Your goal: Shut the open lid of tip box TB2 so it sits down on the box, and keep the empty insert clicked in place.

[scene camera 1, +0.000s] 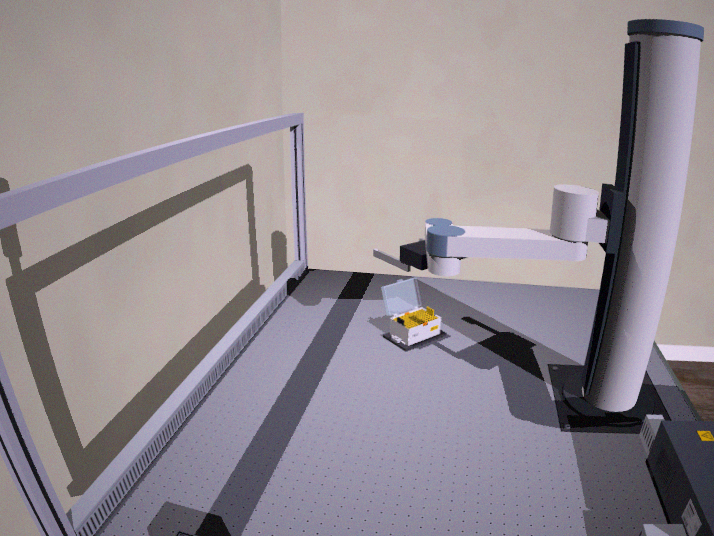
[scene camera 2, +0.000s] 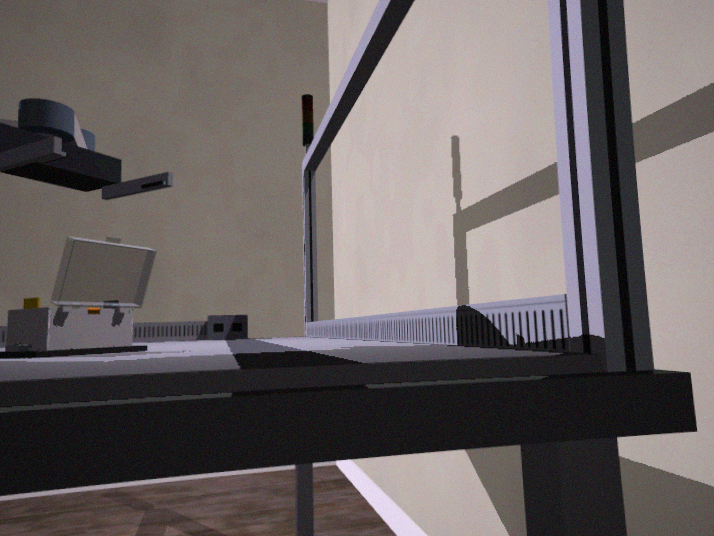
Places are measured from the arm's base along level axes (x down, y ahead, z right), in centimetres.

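Where they show: gripper, between the fingertips: (scene camera 1: 398,246) (scene camera 2: 120,164); arm's base, origin of its link: (scene camera 1: 607,400).
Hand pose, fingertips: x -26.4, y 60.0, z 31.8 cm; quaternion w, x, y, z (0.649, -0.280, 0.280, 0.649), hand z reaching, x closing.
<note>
Each offset is from my fingertips to the top centre of the thing. "pt": to the spot under its first point.
Tip box TB2 @[dx +18.5, dy -6.4, dz -6.1 cm] (scene camera 1: 423,333) (scene camera 2: 92,330) is white and stands on a dark base plate @[pt dx +24.3, dy -5.0, dz -14.5 cm] (scene camera 1: 406,347) (scene camera 2: 139,348). Its clear lid @[pt dx +15.4, dy -1.8, dz -0.7 cm] (scene camera 1: 402,297) (scene camera 2: 103,271) is open, standing up from the hinge side and leaning outward. The yellow perforated insert @[dx +17.6, dy -6.4, dz -6.1 cm] (scene camera 1: 416,318) sits in the box top in the scene camera 1 view; a yellow tab @[dx +17.6, dy -10.2, dz -2.1 cm] (scene camera 1: 430,312) (scene camera 2: 31,302) rises above the rim. Whether the insert is clicked in cannot be told. My gripper (scene camera 1: 397,248) (scene camera 2: 117,162) is open and empty, above the box and lid, apart from both. One finger is hidden in the scene camera 1 view.
A framed panel (scene camera 1: 149,154) (scene camera 2: 591,173) stands along one table side, with a slotted duct (scene camera 1: 190,386) (scene camera 2: 403,325) at its foot. The arm's column (scene camera 1: 663,219) stands on the opposite side. A dark equipment box @[pt dx +13.6, dy -64.8, dz -69.4 cm] (scene camera 1: 686,461) is at the near right in the scene camera 1 view.
</note>
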